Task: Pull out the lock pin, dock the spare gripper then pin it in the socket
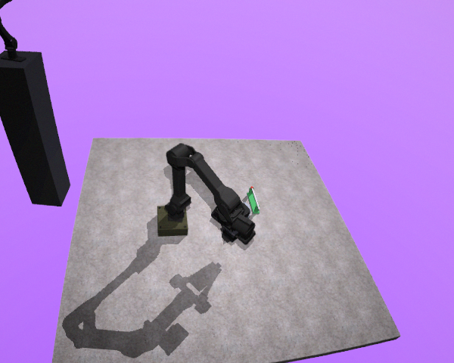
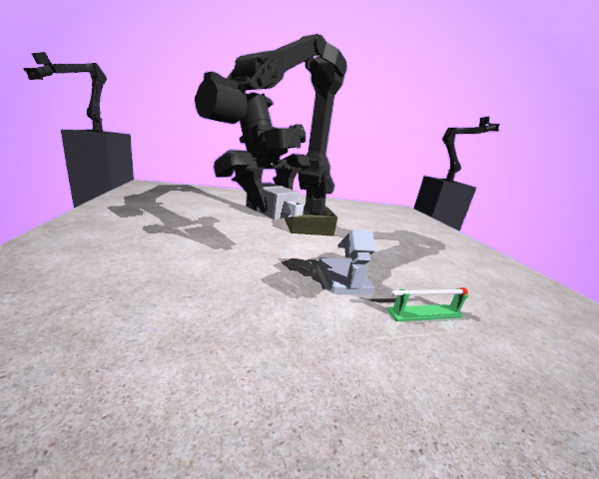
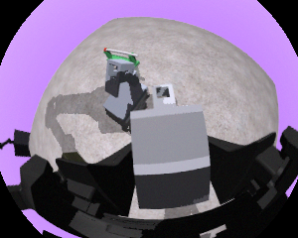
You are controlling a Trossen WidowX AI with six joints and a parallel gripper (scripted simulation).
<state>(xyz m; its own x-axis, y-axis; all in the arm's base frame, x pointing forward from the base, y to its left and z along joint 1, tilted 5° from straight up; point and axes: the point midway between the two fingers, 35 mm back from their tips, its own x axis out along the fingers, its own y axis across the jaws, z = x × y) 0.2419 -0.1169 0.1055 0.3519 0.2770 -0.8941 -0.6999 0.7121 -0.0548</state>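
Right now the grey mount is 4 cm ahead of my gripper tip, 15 cm to the left of it and 6 cm below it. Also, from my gripper tip: spare gripper 2 cm above; then green rest 12 cm ahead, 27 cm to the left, 9 cm below.
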